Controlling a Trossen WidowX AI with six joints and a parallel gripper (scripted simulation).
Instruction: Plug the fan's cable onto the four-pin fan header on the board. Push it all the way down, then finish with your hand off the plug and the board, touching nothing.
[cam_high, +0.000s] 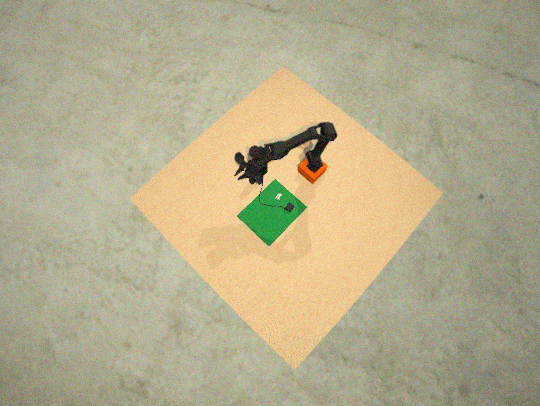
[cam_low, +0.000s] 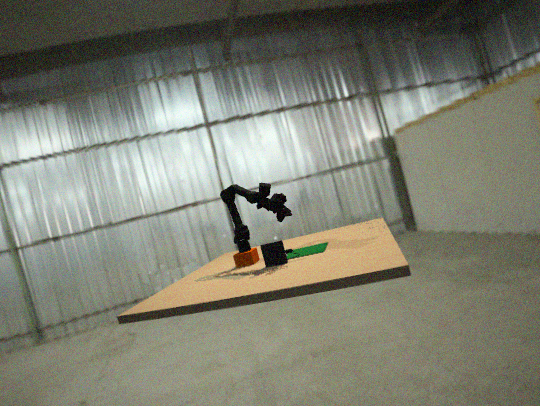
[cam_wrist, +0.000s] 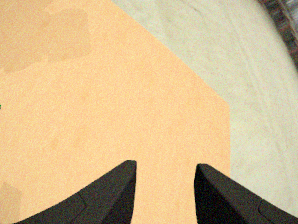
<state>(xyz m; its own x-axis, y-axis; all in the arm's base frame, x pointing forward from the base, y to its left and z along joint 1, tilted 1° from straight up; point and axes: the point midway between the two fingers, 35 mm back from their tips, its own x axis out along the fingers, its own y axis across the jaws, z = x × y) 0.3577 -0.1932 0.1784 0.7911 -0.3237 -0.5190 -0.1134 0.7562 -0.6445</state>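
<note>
My gripper tip is now 130 mm past the black plug, 250 mm to the right of it and 230 mm above it. From my gripper tip the other things lie so: white four-pin fan header: 140 mm behind, 160 mm to the left, 250 mm below; black fan: 150 mm behind, 10 mm to the left, 190 mm below; green board: 50 mm behind, 200 mm to the left, 260 mm below.
</note>
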